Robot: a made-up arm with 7 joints. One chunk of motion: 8 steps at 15 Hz.
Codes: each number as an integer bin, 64 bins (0 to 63) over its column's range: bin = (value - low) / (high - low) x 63, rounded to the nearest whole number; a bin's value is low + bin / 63 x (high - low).
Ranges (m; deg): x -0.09..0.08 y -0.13..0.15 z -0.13..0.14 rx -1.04..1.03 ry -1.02..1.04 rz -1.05..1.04
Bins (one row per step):
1: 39 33 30 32 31 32
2: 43 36 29 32 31 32
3: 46 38 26 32 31 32
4: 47 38 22 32 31 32
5: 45 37 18 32 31 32
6: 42 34 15 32 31 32
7: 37 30 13 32 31 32
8: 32 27 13 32 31 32
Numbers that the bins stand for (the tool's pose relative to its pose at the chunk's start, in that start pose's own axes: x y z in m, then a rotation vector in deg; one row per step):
1: 0.0152 0.0167 -0.0014 0.01 -0.01 0.01
2: 0.0260 0.0300 -0.0057 0.01 -0.01 0.01
3: 0.0341 0.0389 -0.0186 0.01 -0.01 0.01
4: 0.0368 0.0389 -0.0357 0.01 -0.01 0.01
5: 0.0314 0.0344 -0.0529 0.01 -0.01 0.01
6: 0.0233 0.0211 -0.0657 0.01 -0.01 0.01
7: 0.0098 0.0033 -0.0743 0.01 -0.01 0.01
8: -0.0037 -0.0100 -0.0743 0.01 -0.01 0.01

